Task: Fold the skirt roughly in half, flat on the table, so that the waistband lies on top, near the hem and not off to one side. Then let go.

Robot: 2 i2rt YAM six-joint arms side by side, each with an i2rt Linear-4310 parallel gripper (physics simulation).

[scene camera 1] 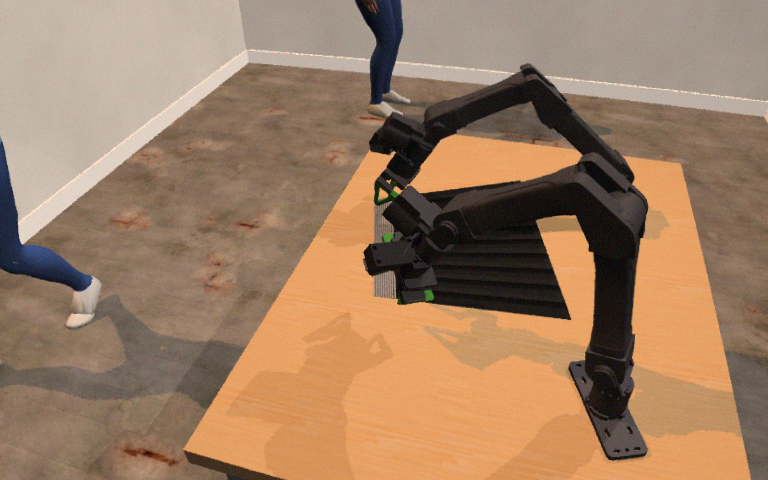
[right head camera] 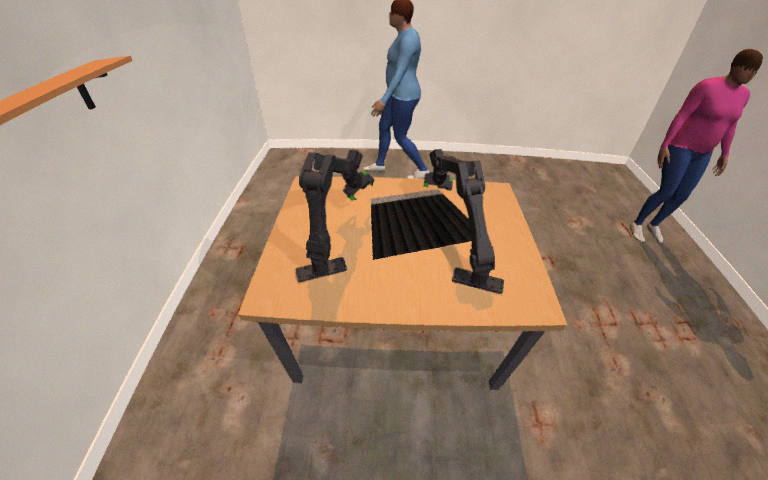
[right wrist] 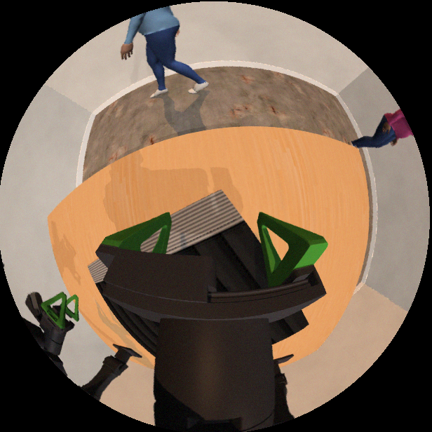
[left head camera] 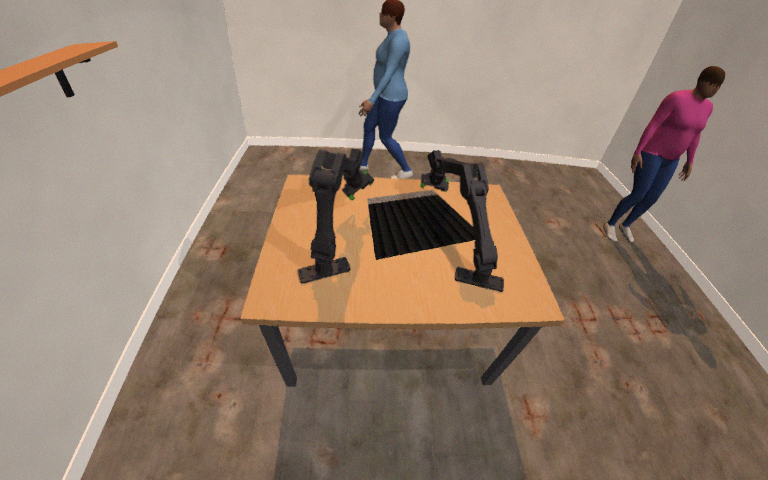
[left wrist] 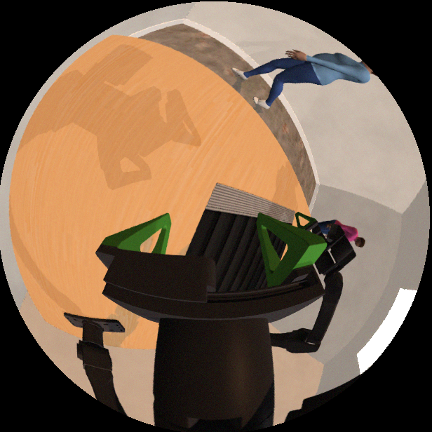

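A black pleated skirt (left head camera: 419, 226) (right head camera: 416, 226) (scene camera 1: 487, 268) (left wrist: 216, 235) (right wrist: 240, 245) lies flat and spread out on the table. Its grey ribbed waistband (left head camera: 402, 197) (right head camera: 404, 197) (scene camera 1: 385, 285) (left wrist: 245, 201) (right wrist: 205, 215) is at the far edge in the head views; the wider hem faces the arm bases. My left gripper (left head camera: 360, 187) (right head camera: 360, 188) (left wrist: 213, 217) is open and empty, raised near the waistband's left end. My right gripper (left head camera: 434, 184) (right head camera: 438, 183) (right wrist: 214, 216) is open and empty, raised near its right end. The right arm covers the hem's right corner in the head views.
The wooden table (left head camera: 396, 300) (right head camera: 396, 300) carries both arm bases at its near side. A person in a blue top (left head camera: 390, 73) (right head camera: 404, 73) stands behind the table, and one in a pink top (left head camera: 679, 124) (right head camera: 710, 113) to the right. A wall shelf (left head camera: 56, 59) is at the left.
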